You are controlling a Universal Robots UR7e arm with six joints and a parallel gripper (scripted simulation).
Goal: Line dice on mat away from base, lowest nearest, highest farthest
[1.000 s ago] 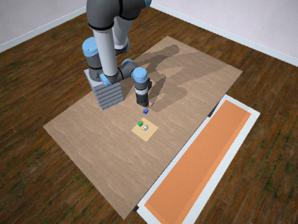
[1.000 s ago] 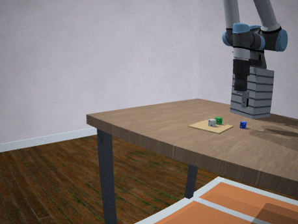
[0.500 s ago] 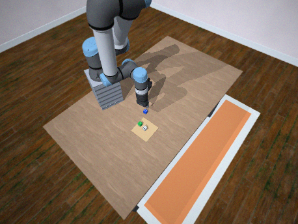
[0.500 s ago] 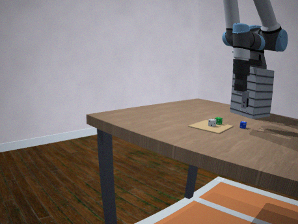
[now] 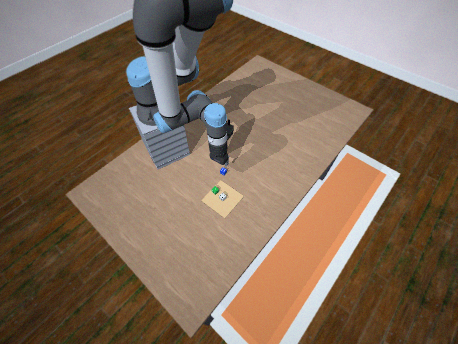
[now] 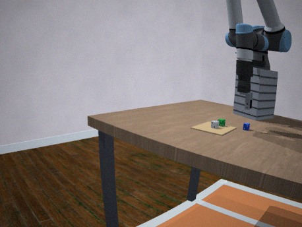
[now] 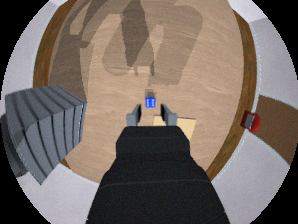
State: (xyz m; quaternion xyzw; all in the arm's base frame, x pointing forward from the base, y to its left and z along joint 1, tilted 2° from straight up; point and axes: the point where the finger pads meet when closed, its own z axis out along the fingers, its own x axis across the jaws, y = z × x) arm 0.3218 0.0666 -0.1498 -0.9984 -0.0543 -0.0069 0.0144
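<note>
Now: hand 90 mm above the blue die. From my hand the other things lie so: tan mat (90 mm ahead, 110 mm to the right, 100 mm below); green die (40 mm ahead, 110 mm to the right, 90 mm below); white die (90 mm ahead, 110 mm to the right, 90 mm below).
</note>
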